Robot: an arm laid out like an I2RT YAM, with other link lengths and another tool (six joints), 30 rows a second.
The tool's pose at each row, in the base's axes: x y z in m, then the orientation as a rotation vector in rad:
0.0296 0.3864 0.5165 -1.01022 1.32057 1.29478
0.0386 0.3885 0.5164 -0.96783 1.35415 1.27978
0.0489 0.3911 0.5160 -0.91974 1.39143 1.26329
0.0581 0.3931 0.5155 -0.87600 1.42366 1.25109
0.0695 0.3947 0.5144 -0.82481 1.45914 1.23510
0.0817 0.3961 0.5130 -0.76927 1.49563 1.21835
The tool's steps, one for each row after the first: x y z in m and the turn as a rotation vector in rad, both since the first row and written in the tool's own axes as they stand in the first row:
-0.0012 -0.0087 0.0029 0.04109 -0.00270 0.02169
-0.0023 -0.0187 0.0064 0.08679 -0.00570 0.04690
-0.0032 -0.0276 0.0093 0.12585 -0.00928 0.07123
-0.0039 -0.0389 0.0119 0.17172 -0.01406 0.09811
-0.0044 -0.0510 0.0143 0.22019 -0.01988 0.12735

